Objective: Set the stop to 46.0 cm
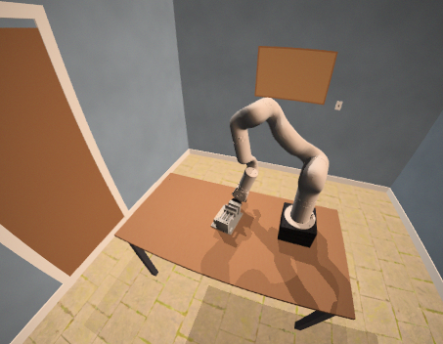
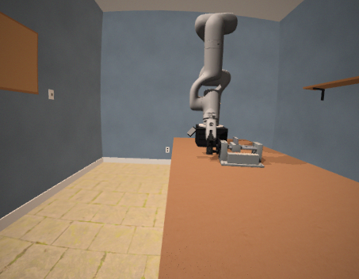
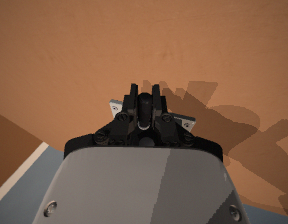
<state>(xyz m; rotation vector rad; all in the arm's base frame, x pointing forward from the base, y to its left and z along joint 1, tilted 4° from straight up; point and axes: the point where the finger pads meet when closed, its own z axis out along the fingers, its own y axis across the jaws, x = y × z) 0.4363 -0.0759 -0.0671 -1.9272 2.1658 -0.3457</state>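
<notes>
My gripper is now 20 mm to the right of the black handwheel. From my hand the other things lie so: dark round handwheel handle (10 mm to the left).
</notes>
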